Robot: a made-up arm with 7 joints. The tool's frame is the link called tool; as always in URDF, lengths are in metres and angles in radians. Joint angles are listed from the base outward.
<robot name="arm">
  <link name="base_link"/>
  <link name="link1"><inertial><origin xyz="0.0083 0.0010 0.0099"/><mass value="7.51"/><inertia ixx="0.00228" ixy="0" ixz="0" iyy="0.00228" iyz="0" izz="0.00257"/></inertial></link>
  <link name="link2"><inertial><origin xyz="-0.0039 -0.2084 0.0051"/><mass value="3.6"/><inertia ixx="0.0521" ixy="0" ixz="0" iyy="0.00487" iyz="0" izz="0.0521"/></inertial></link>
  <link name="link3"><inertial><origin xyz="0.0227 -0.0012 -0.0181"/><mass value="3.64"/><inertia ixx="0.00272" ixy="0" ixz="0" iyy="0.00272" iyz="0" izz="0.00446"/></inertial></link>
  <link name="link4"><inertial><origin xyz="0.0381 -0.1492 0.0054"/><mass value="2.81"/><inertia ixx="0.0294" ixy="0.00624" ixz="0" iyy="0.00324" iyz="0" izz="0.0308"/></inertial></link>
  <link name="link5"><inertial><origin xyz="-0.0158 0.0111 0.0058"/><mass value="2.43"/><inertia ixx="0.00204" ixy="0" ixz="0" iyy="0.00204" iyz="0" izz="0.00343"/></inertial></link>
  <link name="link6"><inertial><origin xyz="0.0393 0.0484 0.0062"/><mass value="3.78"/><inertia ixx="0.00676" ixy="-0.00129" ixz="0" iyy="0.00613" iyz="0" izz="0.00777"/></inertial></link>
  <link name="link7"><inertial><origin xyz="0.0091 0.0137 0.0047"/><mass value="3.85"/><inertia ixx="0.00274" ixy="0" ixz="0" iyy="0.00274" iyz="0" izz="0.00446"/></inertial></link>
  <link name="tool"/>
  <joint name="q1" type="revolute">
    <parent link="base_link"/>
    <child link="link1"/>
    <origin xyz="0 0 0.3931" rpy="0 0 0"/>
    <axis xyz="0 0 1"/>
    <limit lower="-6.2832" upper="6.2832"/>
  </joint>
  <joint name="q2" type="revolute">
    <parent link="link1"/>
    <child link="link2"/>
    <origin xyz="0 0 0" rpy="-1.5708 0 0"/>
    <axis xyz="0 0 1"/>
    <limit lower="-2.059" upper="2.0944"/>
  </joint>
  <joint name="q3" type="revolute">
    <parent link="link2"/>
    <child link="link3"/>
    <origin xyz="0 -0.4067 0" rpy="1.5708 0 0"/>
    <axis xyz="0 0 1"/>
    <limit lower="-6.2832" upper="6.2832"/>
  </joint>
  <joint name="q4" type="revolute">
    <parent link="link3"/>
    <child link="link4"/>
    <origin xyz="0.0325 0 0" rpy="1.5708 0 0"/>
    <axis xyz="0 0 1"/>
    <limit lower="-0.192" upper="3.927"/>
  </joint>
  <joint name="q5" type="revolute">
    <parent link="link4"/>
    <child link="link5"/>
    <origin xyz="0.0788 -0.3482 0" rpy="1.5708 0 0"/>
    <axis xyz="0 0 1"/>
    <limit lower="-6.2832" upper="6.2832"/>
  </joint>
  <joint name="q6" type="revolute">
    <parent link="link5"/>
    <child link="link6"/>
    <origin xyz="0 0 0" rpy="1.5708 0 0"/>
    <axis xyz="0 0 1"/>
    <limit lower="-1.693" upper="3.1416"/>
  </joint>
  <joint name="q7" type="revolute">
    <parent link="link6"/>
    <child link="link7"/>
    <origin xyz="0.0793 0.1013 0" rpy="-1.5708 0 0"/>
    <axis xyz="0 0 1"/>
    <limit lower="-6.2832" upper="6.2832"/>
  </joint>
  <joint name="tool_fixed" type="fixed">
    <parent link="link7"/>
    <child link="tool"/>
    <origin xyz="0 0 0" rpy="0 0 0"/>
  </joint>
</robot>
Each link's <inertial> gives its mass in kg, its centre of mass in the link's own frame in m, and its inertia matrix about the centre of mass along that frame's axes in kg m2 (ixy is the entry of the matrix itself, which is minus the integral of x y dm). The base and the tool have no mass. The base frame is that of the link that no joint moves.
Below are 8 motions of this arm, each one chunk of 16 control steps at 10 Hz.
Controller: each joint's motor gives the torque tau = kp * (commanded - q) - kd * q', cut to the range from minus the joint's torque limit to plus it. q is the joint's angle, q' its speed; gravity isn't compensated. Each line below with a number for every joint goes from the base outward.
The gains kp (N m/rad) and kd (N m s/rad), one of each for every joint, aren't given. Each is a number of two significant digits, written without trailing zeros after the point. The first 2 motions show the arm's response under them.
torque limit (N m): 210 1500 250 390 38 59 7
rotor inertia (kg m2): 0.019 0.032 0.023 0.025 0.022 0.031 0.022
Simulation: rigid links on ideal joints. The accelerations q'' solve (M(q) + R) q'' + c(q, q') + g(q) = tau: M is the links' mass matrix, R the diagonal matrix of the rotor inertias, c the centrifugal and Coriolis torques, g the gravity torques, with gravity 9.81 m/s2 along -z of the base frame. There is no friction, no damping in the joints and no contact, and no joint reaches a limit. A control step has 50 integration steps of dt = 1/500 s. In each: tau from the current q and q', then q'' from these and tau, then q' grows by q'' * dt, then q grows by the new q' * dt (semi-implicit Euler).
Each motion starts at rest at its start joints. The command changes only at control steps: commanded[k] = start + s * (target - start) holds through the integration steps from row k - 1 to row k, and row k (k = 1, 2, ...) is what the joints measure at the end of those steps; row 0 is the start. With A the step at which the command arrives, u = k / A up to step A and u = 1 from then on. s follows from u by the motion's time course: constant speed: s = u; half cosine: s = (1 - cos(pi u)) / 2; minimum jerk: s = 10 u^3 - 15 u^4 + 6 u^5; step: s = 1 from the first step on.
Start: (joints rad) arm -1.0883 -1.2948 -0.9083 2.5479 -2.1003 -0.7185 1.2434
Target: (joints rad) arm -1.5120 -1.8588 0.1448 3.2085 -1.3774 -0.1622 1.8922
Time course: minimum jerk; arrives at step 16
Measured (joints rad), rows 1 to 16:
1: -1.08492 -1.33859 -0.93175 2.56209 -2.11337 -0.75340 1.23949
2: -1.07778 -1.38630 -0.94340 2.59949 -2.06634 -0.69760 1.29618
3: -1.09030 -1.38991 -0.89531 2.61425 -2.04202 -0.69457 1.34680
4: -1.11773 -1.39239 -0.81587 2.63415 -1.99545 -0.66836 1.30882
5: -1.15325 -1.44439 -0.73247 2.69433 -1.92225 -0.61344 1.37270
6: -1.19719 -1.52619 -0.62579 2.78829 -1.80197 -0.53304 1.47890
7: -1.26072 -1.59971 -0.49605 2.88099 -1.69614 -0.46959 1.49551
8: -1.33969 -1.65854 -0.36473 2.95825 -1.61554 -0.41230 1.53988
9: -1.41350 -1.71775 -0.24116 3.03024 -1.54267 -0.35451 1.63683
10: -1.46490 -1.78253 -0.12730 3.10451 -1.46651 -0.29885 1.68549
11: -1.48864 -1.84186 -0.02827 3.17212 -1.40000 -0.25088 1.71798
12: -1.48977 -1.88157 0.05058 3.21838 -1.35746 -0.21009 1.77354
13: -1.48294 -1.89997 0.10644 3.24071 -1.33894 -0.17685 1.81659
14: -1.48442 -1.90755 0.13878 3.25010 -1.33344 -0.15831 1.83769
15: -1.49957 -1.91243 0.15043 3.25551 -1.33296 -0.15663 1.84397
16: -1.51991 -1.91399 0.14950 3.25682 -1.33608 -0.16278 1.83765
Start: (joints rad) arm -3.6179 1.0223 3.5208 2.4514 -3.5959 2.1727 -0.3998
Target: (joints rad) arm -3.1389 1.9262 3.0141 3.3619 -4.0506 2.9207 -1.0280
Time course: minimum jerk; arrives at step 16
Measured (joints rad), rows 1 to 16:
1: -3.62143 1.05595 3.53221 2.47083 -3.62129 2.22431 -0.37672
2: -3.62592 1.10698 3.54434 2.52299 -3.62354 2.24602 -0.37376
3: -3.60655 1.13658 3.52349 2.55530 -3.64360 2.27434 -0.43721
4: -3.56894 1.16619 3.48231 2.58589 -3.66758 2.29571 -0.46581
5: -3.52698 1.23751 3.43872 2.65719 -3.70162 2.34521 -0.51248
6: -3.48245 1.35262 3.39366 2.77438 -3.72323 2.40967 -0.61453
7: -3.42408 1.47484 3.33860 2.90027 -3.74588 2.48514 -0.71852
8: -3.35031 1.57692 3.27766 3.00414 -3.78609 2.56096 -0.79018
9: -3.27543 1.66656 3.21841 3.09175 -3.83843 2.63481 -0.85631
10: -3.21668 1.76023 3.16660 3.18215 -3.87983 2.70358 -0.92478
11: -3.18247 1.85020 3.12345 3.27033 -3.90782 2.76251 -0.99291
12: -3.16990 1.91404 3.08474 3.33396 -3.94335 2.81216 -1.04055
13: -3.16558 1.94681 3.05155 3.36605 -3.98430 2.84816 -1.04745
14: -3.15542 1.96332 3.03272 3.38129 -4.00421 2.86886 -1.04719
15: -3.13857 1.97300 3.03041 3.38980 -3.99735 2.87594 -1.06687
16: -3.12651 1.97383 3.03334 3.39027 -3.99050 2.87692 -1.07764
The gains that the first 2 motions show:
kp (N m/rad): 540 2000 430 760 90 130 11
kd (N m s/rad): 7.4 30 7.9 15 0.78 1.8 0.13
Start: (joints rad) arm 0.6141 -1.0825 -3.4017 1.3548 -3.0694 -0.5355 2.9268
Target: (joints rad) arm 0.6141 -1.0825 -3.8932 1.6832 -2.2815 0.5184 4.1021
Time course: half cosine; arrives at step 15
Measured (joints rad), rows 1 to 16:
1: 0.60716 -1.12933 -3.38560 1.35039 -3.04737 -0.45383 2.92635
2: 0.61368 -1.13693 -3.38580 1.33263 -3.00744 -0.45268 2.96438
3: 0.62641 -1.11724 -3.41793 1.38057 -2.96977 -0.38417 3.08786
4: 0.62156 -1.11694 -3.45292 1.41249 -2.91131 -0.30171 3.12025
5: 0.60981 -1.12753 -3.49222 1.41952 -2.84978 -0.22757 3.24820
6: 0.60099 -1.12885 -3.53958 1.44986 -2.77395 -0.12686 3.43987
7: 0.60326 -1.12235 -3.59276 1.49117 -2.69736 -0.02120 3.52009
8: 0.60852 -1.12239 -3.63773 1.52543 -2.61705 0.08148 3.63054
9: 0.61234 -1.12648 -3.67625 1.55123 -2.53743 0.17360 3.80659
10: 0.61398 -1.12822 -3.71609 1.57859 -2.46521 0.26321 3.91607
11: 0.61338 -1.12594 -3.75870 1.60682 -2.40267 0.34586 3.98549
12: 0.60959 -1.12426 -3.79561 1.62861 -2.34987 0.41287 4.07098
13: 0.60477 -1.12568 -3.81967 1.64052 -2.30995 0.45831 4.12588
14: 0.60317 -1.12766 -3.83139 1.64581 -2.28492 0.48273 4.14584
15: 0.60655 -1.12782 -3.83333 1.64752 -2.27588 0.48768 4.15352
16: 0.61311 -1.12826 -3.82857 1.64763 -2.27615 0.48437 4.14981

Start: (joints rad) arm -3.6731 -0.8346 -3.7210 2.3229 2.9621 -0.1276 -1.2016
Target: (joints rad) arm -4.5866 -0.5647 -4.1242 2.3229 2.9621 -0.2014 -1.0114
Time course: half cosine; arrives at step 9
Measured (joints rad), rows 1 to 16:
1: -3.68660 -0.86348 -3.70286 2.28945 2.99283 -0.15084 -1.17872
2: -3.73826 -0.88243 -3.68306 2.24191 3.05550 -0.18349 -1.06567
3: -3.84521 -0.83593 -3.73160 2.25626 3.06008 -0.17944 -1.01368
4: -4.03202 -0.75504 -3.84257 2.30138 3.01502 -0.14449 -1.06344
5: -4.28665 -0.69651 -3.96273 2.29413 2.97251 -0.16185 -1.07634
6: -4.52807 -0.66645 -4.04832 2.24203 2.96849 -0.21676 -1.04172
7: -4.65734 -0.62680 -4.10801 2.22504 2.96655 -0.25331 -1.00787
8: -4.65578 -0.58262 -4.14048 2.26765 2.95236 -0.24496 -1.02311
9: -4.59267 -0.57695 -4.11939 2.30179 2.96961 -0.22774 -1.02833
10: -4.54446 -0.60794 -4.06450 2.28714 3.02195 -0.23142 -0.95856
11: -4.53429 -0.62808 -4.03459 2.26452 3.04714 -0.24661 -0.91350
12: -4.55780 -0.61502 -4.05759 2.27142 3.02059 -0.23998 -0.96125
13: -4.59998 -0.59134 -4.10213 2.28465 2.97881 -0.23457 -1.00523
14: -4.63193 -0.58583 -4.12201 2.27812 2.96671 -0.24441 -1.01262
15: -4.62743 -0.59833 -4.10606 2.26620 2.98527 -0.24704 -0.99554
16: -4.58866 -0.60900 -4.07865 2.26795 3.00837 -0.24264 -0.96841

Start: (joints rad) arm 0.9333 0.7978 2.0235 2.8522 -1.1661 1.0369 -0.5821
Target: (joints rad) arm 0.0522 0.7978 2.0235 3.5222 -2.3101 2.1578 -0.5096
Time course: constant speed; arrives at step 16
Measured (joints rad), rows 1 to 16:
1: 0.91742 0.82571 2.01266 2.88398 -1.23303 1.17623 -0.59632
2: 0.86186 0.86929 2.00177 2.94895 -1.33911 1.28285 -0.53512
3: 0.75403 0.86716 2.00838 3.01398 -1.42915 1.33938 -0.48486
4: 0.63847 0.83955 2.01242 3.06787 -1.50790 1.37326 -0.52396
5: 0.57179 0.83288 2.01248 3.11368 -1.58474 1.44124 -0.52138
6: 0.55862 0.84870 2.01960 3.15128 -1.64808 1.53714 -0.48853
7: 0.55545 0.85593 2.03043 3.18117 -1.69758 1.61925 -0.52106
8: 0.52180 0.84521 2.03542 3.21022 -1.75091 1.67824 -0.55439
9: 0.44945 0.83811 2.03450 3.25368 -1.82826 1.73611 -0.53809
10: 0.35771 0.84658 2.03438 3.31443 -1.92385 1.80854 -0.51274
11: 0.27297 0.85432 2.03625 3.37445 -2.01183 1.88471 -0.49827
12: 0.21367 0.84808 2.03517 3.41687 -2.08092 1.95053 -0.49463
13: 0.18078 0.83893 2.03644 3.44693 -2.13481 2.01276 -0.50476
14: 0.15620 0.84052 2.04722 3.48097 -2.18422 2.08073 -0.52007
15: 0.11679 0.84764 2.06011 3.52414 -2.24265 2.14943 -0.52926
16: 0.05238 0.84848 2.06234 3.57014 -2.31589 2.21260 -0.52681

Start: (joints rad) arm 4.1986 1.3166 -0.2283 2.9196 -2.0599 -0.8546 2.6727
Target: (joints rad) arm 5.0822 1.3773 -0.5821 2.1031 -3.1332 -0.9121 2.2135
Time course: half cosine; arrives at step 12
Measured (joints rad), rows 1 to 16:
1: 4.21053 1.35675 -0.23813 2.87603 -2.11524 -0.85545 2.66479
2: 4.24743 1.40785 -0.26501 2.78159 -2.24938 -0.85091 2.70788
3: 4.30591 1.41174 -0.29074 2.71407 -2.33044 -0.86056 2.69269
4: 4.40312 1.38428 -0.32628 2.66570 -2.42059 -0.86527 2.55539
5: 4.54234 1.38334 -0.35921 2.58199 -2.53534 -0.87132 2.46889
6: 4.70079 1.41528 -0.37815 2.45837 -2.65894 -0.87656 2.44030
7: 4.84295 1.43480 -0.39528 2.34233 -2.77391 -0.88719 2.34786
8: 4.94775 1.42558 -0.43414 2.26082 -2.88828 -0.89597 2.25776
9: 5.01142 1.41708 -0.48299 2.19142 -2.99662 -0.89880 2.23858
10: 5.04260 1.42595 -0.51551 2.12115 -3.06963 -0.89388 2.22023
11: 5.05936 1.43507 -0.53014 2.07313 -3.10104 -0.88529 2.18091
12: 5.07379 1.43036 -0.53648 2.06682 -3.10065 -0.87905 2.17947
13: 5.08842 1.42158 -0.53897 2.07826 -3.09847 -0.87986 2.19502
14: 5.09674 1.42196 -0.53562 2.07911 -3.09744 -0.88173 2.18489
15: 5.09305 1.42823 -0.52970 2.07286 -3.09086 -0.87891 2.17555
16: 5.08356 1.42931 -0.53276 2.07017 -3.09535 -0.87849 2.18300

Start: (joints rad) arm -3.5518 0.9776 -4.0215 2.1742 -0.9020 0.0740 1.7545
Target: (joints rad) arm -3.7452 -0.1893 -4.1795 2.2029 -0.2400 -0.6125 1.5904
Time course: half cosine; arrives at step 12
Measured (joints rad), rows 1 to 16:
1: -3.55639 0.98930 -4.06449 2.17048 -0.88706 0.07012 1.76609
2: -3.56569 0.95914 -4.12348 2.18506 -0.81715 0.05678 1.70699
3: -3.59746 0.84695 -4.10372 2.18563 -0.76768 -0.00971 1.66485
4: -3.62722 0.68258 -4.03556 2.18539 -0.73700 -0.11469 1.70194
5: -3.61203 0.52241 -4.03278 2.17120 -0.67420 -0.19183 1.69820
6: -3.60684 0.37274 -4.09139 2.14031 -0.57755 -0.23626 1.67748
7: -3.64077 0.22223 -4.10412 2.14924 -0.49184 -0.34919 1.66231
8: -3.66633 0.07689 -4.10965 2.16048 -0.41253 -0.45484 1.61166
9: -3.69379 -0.05717 -4.12581 2.14001 -0.35759 -0.50672 1.62152
10: -3.71363 -0.15961 -4.13026 2.13177 -0.32473 -0.55741 1.66703
11: -3.72139 -0.21335 -4.13631 2.14514 -0.29701 -0.60355 1.64576
12: -3.73118 -0.21996 -4.15074 2.16014 -0.27943 -0.62184 1.62296
13: -3.74836 -0.20539 -4.17055 2.16738 -0.25835 -0.62202 1.62352
14: -3.76008 -0.19805 -4.18323 2.16793 -0.24351 -0.62179 1.60215
15: -3.75342 -0.20355 -4.17627 2.16556 -0.25542 -0.62037 1.60375
16: -3.73859 -0.21330 -4.16065 2.16356 -0.27379 -0.62004 1.63491

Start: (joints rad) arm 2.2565 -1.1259 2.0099 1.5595 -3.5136 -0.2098 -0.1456
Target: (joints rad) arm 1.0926 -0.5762 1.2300 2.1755 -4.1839 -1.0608 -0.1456
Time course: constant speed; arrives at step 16
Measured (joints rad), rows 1 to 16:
1: 2.20507 -1.12881 2.05793 1.58573 -3.48628 -0.23720 -0.11019
2: 2.12873 -1.10958 2.05712 1.60641 -3.48264 -0.29027 -0.04714
3: 2.04080 -1.05864 1.95485 1.65802 -3.57513 -0.34229 -0.09239
4: 1.93484 -1.00602 1.84106 1.70427 -3.66892 -0.40202 -0.14129
5: 1.82780 -0.97120 1.78619 1.71956 -3.68654 -0.47686 -0.13765
6: 1.75093 -0.94782 1.77212 1.74493 -3.69391 -0.52098 -0.10976
7: 1.72040 -0.91654 1.73979 1.79243 -3.72941 -0.57739 -0.09386
8: 1.69179 -0.87856 1.68291 1.84984 -3.79329 -0.63913 -0.10627
9: 1.61681 -0.84216 1.62528 1.89092 -3.84301 -0.69711 -0.11602
10: 1.50125 -0.80613 1.57415 1.91282 -3.87006 -0.74599 -0.10848
11: 1.39706 -0.76556 1.51516 1.93712 -3.90692 -0.79936 -0.10637
12: 1.33675 -0.72381 1.44763 1.98085 -3.96793 -0.86422 -0.12527
13: 1.29611 -0.69091 1.39435 2.03382 -4.02686 -0.93048 -0.13849
14: 1.23584 -0.66379 1.35974 2.07584 -4.05862 -0.98901 -0.12707
15: 1.15033 -0.62924 1.31668 2.10737 -4.08945 -1.03941 -0.11243
16: 1.06321 -0.58388 1.25007 2.14080 -4.14263 -1.09212 -0.12458

